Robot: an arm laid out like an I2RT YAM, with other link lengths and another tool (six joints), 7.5 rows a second.
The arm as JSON. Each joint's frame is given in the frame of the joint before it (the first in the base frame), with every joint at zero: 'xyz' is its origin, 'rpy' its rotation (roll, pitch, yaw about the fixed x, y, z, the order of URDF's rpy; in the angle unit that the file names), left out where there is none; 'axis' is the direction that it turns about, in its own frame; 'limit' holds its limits. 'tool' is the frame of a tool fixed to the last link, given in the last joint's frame.
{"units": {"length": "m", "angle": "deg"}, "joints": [
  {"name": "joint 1", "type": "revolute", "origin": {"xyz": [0.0, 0.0, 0.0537]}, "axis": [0.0, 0.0, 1.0], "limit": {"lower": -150.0, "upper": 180.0}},
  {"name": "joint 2", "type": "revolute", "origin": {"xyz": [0.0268, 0.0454, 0.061], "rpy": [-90.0, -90.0, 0.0]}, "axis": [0.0, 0.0, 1.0], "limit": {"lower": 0.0, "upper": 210.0}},
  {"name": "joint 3", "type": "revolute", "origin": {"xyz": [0.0, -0.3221, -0.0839], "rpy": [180.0, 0.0, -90.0]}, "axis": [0.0, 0.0, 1.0], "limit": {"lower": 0.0, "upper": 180.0}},
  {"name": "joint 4", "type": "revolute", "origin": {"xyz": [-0.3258, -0.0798, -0.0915], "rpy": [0.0, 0.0, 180.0]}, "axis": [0.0, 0.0, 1.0], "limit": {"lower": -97.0, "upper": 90.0}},
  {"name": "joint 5", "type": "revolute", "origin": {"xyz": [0.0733, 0.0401, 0.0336], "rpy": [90.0, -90.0, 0.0]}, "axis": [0.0, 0.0, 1.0], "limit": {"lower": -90.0, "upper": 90.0}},
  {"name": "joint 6", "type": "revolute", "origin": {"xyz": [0.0, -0.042, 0.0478], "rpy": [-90.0, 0.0, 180.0]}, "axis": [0.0, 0.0, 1.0], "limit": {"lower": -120.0, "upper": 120.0}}
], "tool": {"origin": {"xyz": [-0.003, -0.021, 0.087], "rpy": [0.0, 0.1, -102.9]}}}
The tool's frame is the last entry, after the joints.
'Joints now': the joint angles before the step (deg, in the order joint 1, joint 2, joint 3, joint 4, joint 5, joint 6). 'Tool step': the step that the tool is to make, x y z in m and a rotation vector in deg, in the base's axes. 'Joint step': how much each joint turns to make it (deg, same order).
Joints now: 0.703 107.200 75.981 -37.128 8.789 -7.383
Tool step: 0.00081 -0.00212 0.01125 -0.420 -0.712 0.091
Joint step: -0.154 -0.838 0.779 -0.849 0.305 -0.392
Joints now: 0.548 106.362 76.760 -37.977 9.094 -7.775
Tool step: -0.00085 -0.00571 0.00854 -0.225 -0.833 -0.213
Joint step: -0.635 -1.031 0.044 -0.166 0.046 -0.484
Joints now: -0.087 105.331 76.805 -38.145 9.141 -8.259
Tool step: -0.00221 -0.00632 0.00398 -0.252 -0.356 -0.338
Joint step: -0.704 -0.766 -0.345 0.007 0.082 -0.440
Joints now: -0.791 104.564 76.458 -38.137 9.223 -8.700
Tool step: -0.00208 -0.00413 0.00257 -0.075 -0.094 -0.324
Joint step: -0.483 -0.516 -0.213 -0.179 0.003 -0.177
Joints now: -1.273 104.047 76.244 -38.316 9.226 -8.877
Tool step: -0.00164 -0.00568 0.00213 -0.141 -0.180 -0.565
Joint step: -0.647 -0.440 -0.213 -0.022 0.091 -0.132
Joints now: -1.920 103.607 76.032 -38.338 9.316 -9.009
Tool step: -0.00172 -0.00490 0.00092 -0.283 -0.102 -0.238
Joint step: -0.537 -0.383 -0.357 0.150 0.132 -0.393
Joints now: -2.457 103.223 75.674 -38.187 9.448 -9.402
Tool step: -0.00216 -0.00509 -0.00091 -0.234 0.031 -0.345
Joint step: -0.572 -0.291 -0.536 0.277 0.121 -0.308
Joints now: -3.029 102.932 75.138 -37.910 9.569 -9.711
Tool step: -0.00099 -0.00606 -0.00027 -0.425 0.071 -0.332
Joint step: -0.640 -0.088 -0.190 0.134 0.264 -0.463
